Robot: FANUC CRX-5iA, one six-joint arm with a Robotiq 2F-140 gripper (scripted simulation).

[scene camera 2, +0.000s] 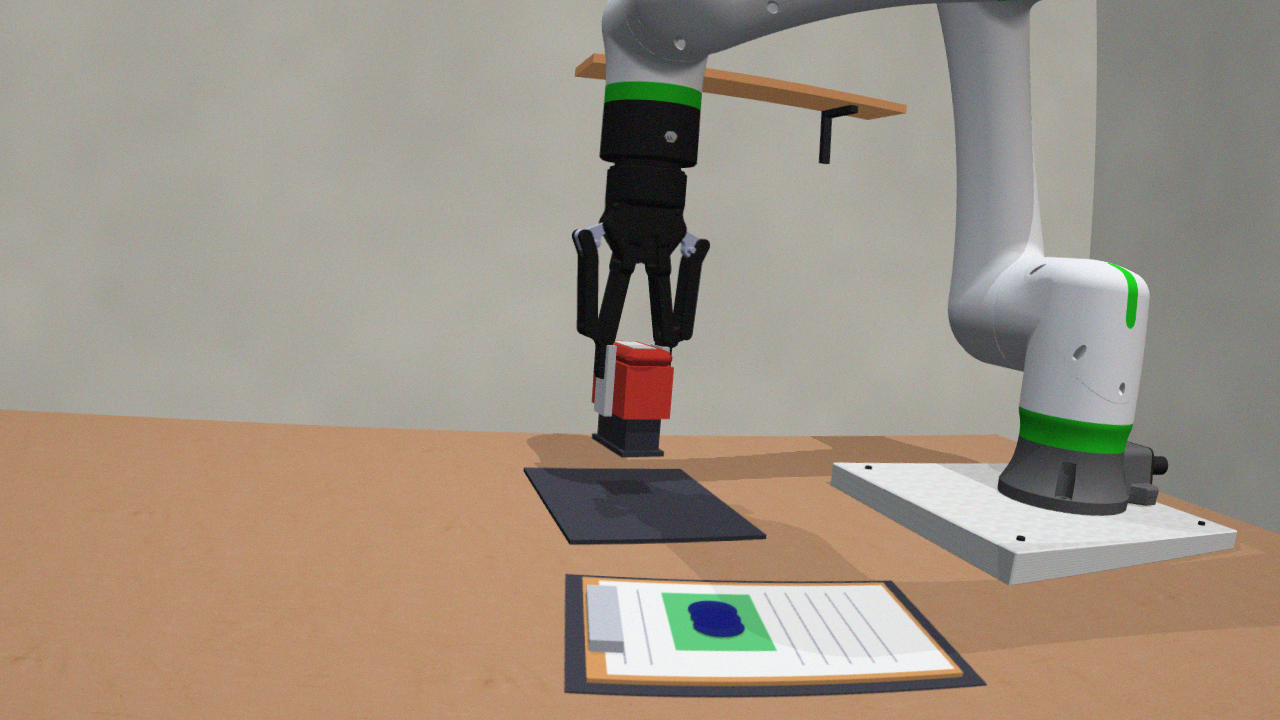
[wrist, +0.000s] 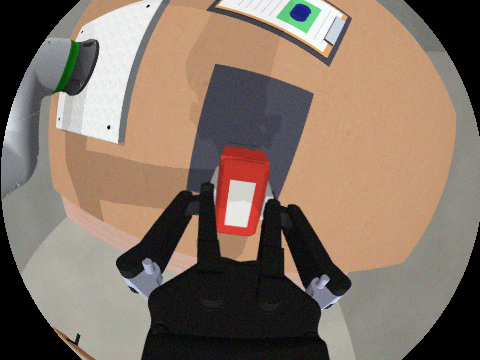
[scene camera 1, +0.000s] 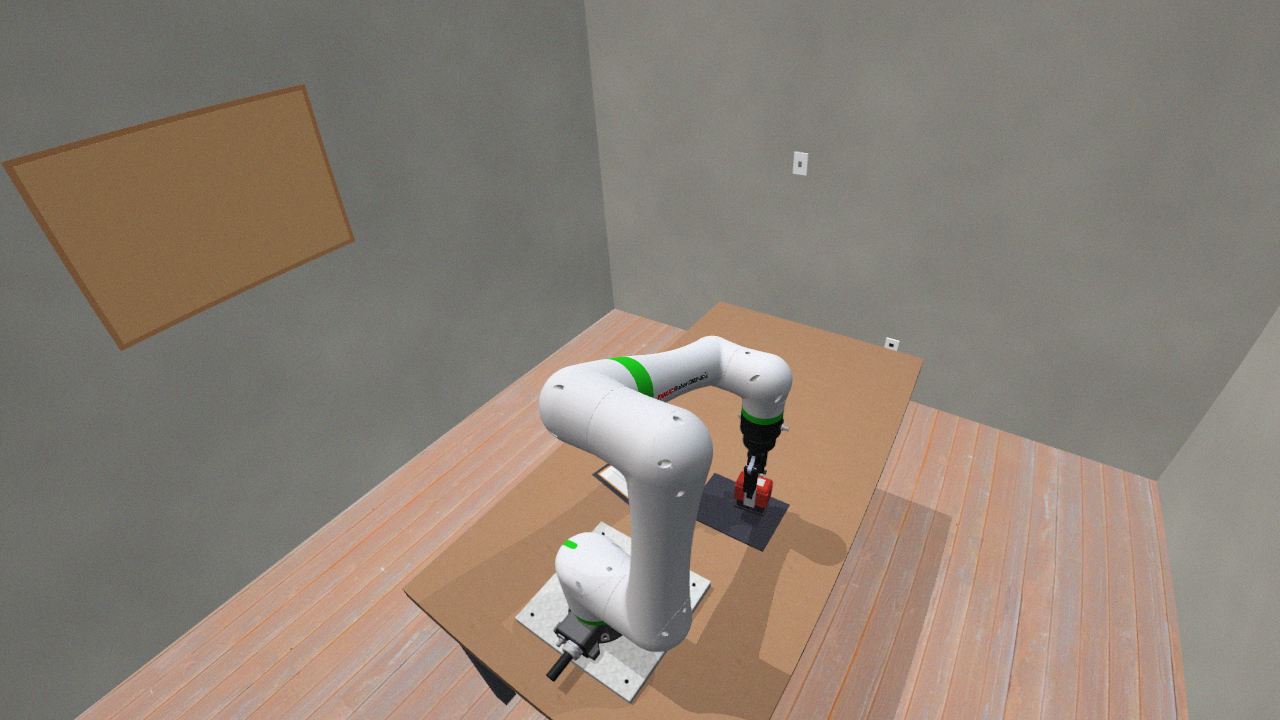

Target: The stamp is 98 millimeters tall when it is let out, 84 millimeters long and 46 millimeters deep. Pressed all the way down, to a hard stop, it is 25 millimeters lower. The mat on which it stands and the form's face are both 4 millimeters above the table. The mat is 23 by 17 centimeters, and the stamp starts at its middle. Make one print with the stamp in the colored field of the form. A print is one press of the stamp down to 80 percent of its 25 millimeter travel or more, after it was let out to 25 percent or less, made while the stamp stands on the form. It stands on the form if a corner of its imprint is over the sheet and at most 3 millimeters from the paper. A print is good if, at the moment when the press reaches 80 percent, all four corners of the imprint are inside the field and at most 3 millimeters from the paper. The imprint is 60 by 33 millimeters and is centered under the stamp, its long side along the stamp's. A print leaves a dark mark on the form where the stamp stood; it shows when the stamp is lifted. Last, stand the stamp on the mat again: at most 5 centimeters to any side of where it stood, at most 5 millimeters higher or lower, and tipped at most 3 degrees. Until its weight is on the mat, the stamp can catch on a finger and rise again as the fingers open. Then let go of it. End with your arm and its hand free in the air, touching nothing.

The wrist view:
my gripper: 239,179
red stamp: 243,175
dark mat: 240,106
